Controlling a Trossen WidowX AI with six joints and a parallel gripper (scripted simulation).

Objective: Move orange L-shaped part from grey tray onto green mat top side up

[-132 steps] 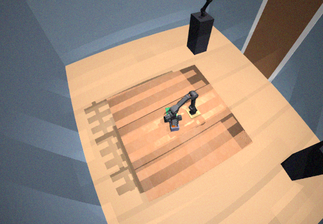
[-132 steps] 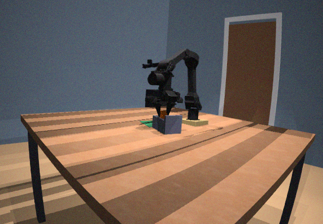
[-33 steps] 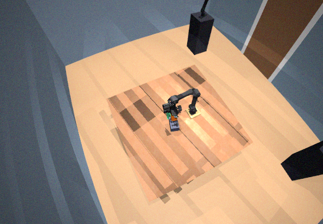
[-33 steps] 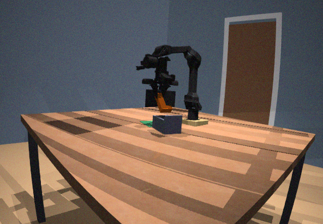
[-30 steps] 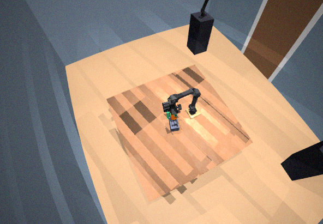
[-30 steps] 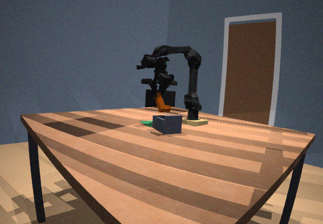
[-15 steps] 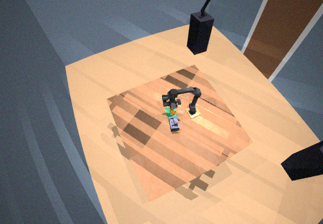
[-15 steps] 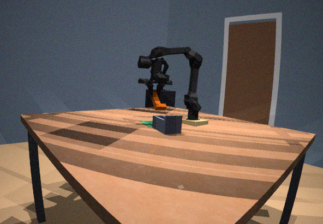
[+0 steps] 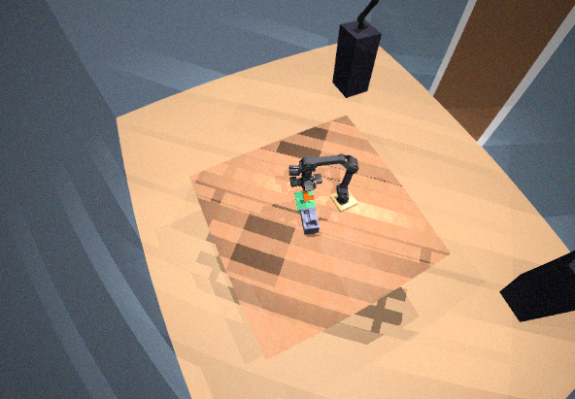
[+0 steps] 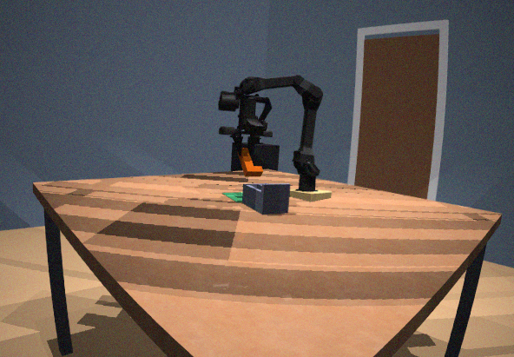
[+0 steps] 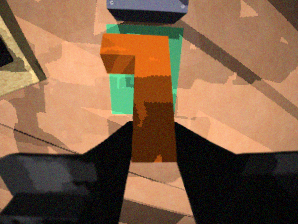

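Right now the green mat is 20 mm to the left of my gripper tip and 160 mm below it. Also, from my gripper tip: orange L-shaped part: 30 mm to the left, 30 mm below.
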